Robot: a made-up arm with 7 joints.
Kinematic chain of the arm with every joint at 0, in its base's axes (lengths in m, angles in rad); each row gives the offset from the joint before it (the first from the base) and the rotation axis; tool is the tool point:
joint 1: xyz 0 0 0.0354 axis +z
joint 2: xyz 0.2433 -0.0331 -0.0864 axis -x
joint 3: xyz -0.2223 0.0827 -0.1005 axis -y
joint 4: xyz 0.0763 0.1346 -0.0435 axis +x
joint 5: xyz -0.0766 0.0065 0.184 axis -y
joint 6: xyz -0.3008 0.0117 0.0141 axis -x
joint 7: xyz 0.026 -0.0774 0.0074 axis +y
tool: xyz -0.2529 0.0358 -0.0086
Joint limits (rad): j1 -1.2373..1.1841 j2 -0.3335..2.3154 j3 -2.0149..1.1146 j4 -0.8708..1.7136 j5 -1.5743..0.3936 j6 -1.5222..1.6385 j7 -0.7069..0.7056
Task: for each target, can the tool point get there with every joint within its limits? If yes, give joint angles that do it. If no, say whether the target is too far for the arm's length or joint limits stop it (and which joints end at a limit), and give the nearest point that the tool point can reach.
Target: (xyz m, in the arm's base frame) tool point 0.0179 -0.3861 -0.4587
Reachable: yes | joints 0.6743 0.0519 0.6445 1.4473 -0.6795 0.9924 -0.5910
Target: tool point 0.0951 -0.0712 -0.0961
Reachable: no: joint limits stop it (at a limit: joint 1, joint 3, joint 4, joint 5, joint 7) | nearest point 0.2525 -0.0596 -0.1651 | short by 0.172 m
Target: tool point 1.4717 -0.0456 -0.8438
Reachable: no: too far | nearest point 0.8353 -0.0259 -0.4925 | short by 0.727 m
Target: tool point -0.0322 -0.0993 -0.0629
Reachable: no: joint limits stop it (at a limit: joint 1, joint 4, joint 5, joint 7) | nearest point -0.2230 -0.1777 -0.1316 | short by 0.217 m
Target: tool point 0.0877 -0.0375 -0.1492
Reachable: no: joint limits stop it (at a limit: joint 1, joint 4, joint 5, joint 7) | nearest point 0.1959 -0.0268 -0.2493 | short by 0.148 m
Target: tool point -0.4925 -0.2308 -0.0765
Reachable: yes | joints 0.3495 1.2092 0.5069 0.3306 -0.2984 -0.4008 0.4545
